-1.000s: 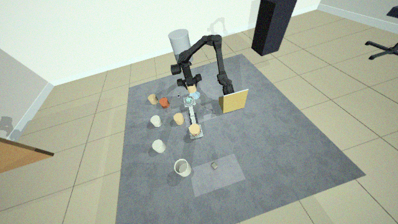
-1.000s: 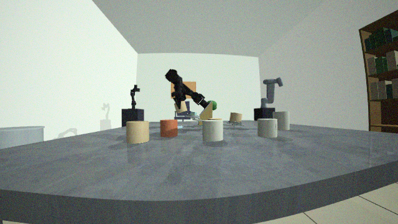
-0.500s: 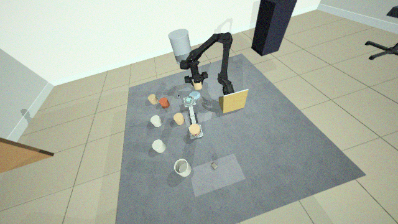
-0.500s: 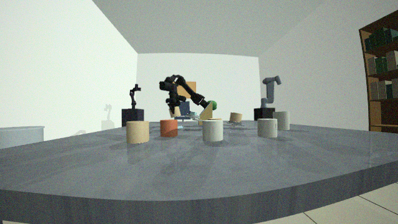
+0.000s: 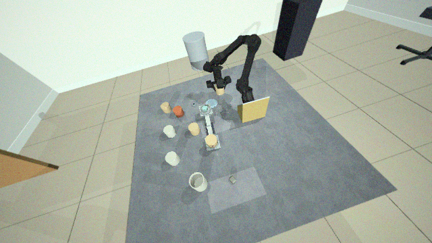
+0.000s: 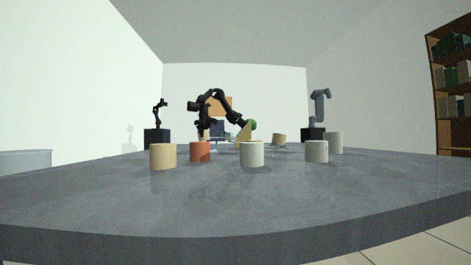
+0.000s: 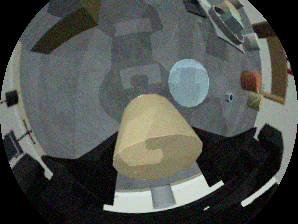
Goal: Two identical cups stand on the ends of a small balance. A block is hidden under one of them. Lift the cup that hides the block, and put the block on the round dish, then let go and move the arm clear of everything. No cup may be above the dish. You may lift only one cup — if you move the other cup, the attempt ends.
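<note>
Now: the teal block 16 cm ahead of my gripper tip, 15 cm to the left of it and 1 cm above it. Round my gripper tip: orange cup: 39 cm ahead, 3 cm to the left, 4 cm below; pale blue round dish: 10 cm ahead, 4 cm to the left, 7 cm below; grey piece: 15 cm ahead, 65 cm to the left, 7 cm below.
</note>
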